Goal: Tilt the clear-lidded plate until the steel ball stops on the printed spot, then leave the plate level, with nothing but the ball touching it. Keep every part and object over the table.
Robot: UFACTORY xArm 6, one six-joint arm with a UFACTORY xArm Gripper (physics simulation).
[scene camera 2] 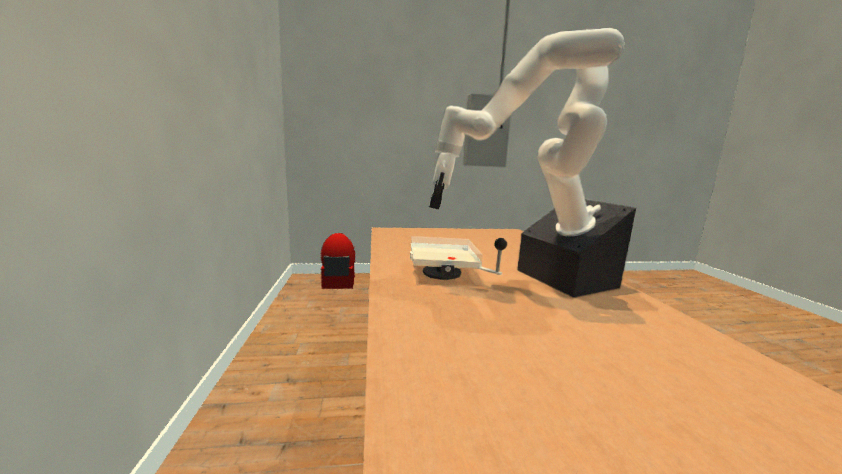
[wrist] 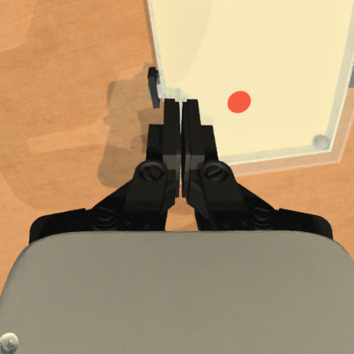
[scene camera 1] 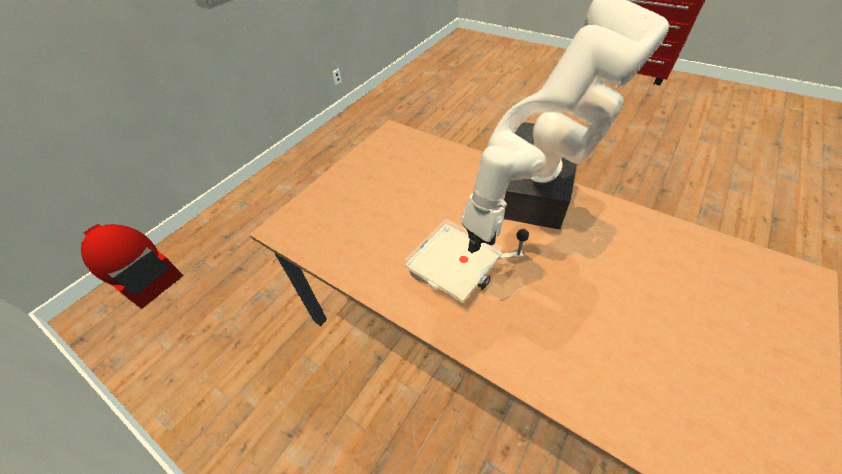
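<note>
The cream plate [scene camera 1: 440, 266] [scene camera 2: 428, 254] [wrist: 280, 45] has a clear lid and stands on a black round base [scene camera 2: 440, 273]. It looks slightly lower on its handle side in scene camera 2. The steel ball [scene camera 1: 446, 228] [wrist: 321, 141] lies in a plate corner, apart from the red printed spot [scene camera 1: 463, 259] [scene camera 2: 451, 257] [wrist: 239, 102]. I cannot make the ball out clearly in scene camera 2. My gripper [scene camera 1: 473, 248] [scene camera 2: 434, 207] [wrist: 179, 121] is shut and empty. It hangs above the plate with a visible gap to the lid.
A black-knobbed handle [scene camera 1: 522, 234] [scene camera 2: 500, 243] stands up on a thin arm from the plate's side. A dark side knob [scene camera 1: 483, 282] [scene camera 2: 447, 268] [wrist: 154, 87] sits by the plate. The robot's black base block [scene camera 1: 536, 203] [scene camera 2: 577, 264] stands at the table's [scene camera 1: 677, 329] [scene camera 2: 530, 400] [wrist: 60, 65] edge.
</note>
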